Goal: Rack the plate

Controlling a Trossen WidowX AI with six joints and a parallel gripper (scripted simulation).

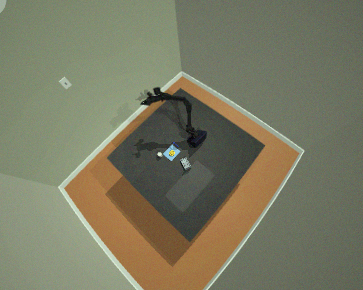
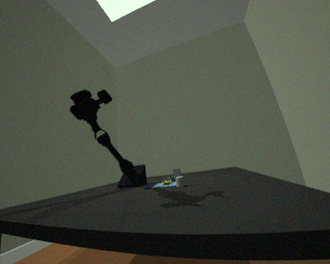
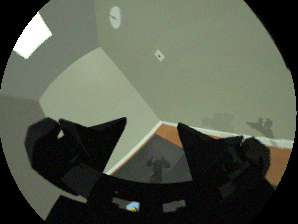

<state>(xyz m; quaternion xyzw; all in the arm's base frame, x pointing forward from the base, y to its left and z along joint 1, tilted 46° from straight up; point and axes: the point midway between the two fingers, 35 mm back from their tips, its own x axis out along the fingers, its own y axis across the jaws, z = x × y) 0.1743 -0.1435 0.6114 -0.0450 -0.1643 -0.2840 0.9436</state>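
The yellow plate lies 14 cm ahead of my gripper tip, 44 cm to the left of it and 42 cm below it. From my gripper tip the other things lie so: light blue mat 14 cm ahead, 43 cm to the left, 43 cm below; then white cup 24 cm ahead, 35 cm to the left, 41 cm below; then dish rack 15 cm ahead, 63 cm to the left, 41 cm below.
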